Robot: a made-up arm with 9 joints. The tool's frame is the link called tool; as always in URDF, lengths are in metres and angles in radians. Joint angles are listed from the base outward.
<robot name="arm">
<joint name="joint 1" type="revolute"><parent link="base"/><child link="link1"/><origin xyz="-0.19 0.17 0.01"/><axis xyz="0.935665 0.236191 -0.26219"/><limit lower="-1.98" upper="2.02"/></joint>
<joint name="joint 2" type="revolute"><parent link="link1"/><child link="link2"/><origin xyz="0.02 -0.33 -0.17"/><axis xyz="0.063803 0.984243 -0.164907"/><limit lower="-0.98" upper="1.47"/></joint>
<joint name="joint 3" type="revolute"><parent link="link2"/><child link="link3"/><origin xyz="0.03 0.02 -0.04"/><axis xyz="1 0 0"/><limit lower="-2.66" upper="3.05"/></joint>
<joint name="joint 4" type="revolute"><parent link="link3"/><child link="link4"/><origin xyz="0.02 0.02 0.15"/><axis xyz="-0.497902 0.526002 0.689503"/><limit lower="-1.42" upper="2.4"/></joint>
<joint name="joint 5" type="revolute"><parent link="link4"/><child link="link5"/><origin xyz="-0.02 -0.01 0.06"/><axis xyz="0 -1 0"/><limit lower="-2.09" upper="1.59"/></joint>
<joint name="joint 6" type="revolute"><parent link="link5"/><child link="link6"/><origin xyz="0.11 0.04 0.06"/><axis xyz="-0.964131 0.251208 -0.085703"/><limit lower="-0.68" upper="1.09"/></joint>
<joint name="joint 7" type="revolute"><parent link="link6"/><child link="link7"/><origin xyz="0.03 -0.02 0"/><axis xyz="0.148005 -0.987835 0.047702"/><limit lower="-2.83" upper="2.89"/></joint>
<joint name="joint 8" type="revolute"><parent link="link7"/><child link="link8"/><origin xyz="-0.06 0.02 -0.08"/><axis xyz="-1 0 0"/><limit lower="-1.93" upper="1.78"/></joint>
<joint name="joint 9" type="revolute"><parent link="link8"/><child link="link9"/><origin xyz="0.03 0.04 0.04"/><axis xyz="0.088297 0.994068 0.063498"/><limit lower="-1.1" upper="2.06"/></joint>
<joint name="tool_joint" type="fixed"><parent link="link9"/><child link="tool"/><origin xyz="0.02 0.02 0.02" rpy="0 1.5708 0"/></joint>
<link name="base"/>
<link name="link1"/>
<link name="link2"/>
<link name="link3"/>
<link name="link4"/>
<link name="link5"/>
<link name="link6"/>
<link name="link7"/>
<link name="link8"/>
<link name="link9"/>
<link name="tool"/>
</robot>
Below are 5 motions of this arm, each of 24 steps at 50 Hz.
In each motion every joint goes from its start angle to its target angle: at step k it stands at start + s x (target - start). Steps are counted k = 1, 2, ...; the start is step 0. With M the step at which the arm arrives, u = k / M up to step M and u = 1 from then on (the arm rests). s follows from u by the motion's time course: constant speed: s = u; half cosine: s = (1 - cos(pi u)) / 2; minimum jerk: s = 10 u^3 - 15 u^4 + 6 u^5.
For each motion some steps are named. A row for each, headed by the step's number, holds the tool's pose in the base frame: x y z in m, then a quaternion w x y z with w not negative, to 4 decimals.
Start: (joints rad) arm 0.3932 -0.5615 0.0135 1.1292 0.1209 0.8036 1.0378 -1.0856 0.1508
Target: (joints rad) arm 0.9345 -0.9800 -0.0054 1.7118 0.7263 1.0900 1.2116 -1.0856 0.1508
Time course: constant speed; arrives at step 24
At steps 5, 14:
5: -0.1840 0.0624 -0.0371 0.5906 -0.4514 0.4528 0.4925
14: -0.2463 0.1088 -0.0483 0.6189 -0.5199 0.3462 0.4761

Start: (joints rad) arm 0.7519 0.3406 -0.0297 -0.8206 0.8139 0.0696 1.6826 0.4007 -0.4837
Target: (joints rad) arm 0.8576 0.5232 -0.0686 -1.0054 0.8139 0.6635 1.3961 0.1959 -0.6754
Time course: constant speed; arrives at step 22
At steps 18, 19, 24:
18: -0.0709 -0.1377 -0.2049 0.7317 -0.0901 -0.1173 -0.6654
19: -0.0725 -0.1356 -0.2102 0.7358 -0.0981 -0.1011 -0.6624
24: -0.0779 -0.1288 -0.2254 0.7466 -0.1207 -0.0522 -0.6521

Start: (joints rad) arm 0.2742 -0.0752 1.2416 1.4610 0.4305 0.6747 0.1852 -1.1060 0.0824
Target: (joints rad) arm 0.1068 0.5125 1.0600 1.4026 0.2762 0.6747 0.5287 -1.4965 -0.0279
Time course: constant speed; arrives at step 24
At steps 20, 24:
20: 0.0219 -0.2294 -0.0838 0.2781 0.1868 0.4711 0.8160
24: 0.0417 -0.2238 -0.0985 0.2299 0.2355 0.4787 0.8139

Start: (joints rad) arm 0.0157 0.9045 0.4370 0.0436 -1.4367 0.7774 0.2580 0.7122 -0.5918
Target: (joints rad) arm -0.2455 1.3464 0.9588 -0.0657 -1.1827 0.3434 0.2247 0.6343 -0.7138
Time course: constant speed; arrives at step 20
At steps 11, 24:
11: -0.0629 -0.1505 -0.1031 0.2063 -0.0869 0.8967 0.3819
24: -0.0211 -0.1977 -0.0970 0.2378 0.1337 0.9369 0.2185

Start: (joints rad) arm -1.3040 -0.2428 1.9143 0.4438 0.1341 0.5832 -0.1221 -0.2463 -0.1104
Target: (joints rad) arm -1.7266 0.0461 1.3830 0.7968 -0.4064 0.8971 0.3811 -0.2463 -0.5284
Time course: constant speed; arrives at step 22
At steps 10, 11, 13, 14, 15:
10: 0.0040 0.1077 0.4819 0.6096 -0.5434 0.5394 0.2054
11: -0.0006 0.1189 0.4772 0.6007 -0.5665 0.5290 0.1961
13: -0.0092 0.1396 0.4668 0.5788 -0.6114 0.5089 0.1794
14: -0.0132 0.1491 0.4613 0.5660 -0.6329 0.4995 0.1719
15: -0.0171 0.1581 0.4557 0.5519 -0.6539 0.4905 0.1649

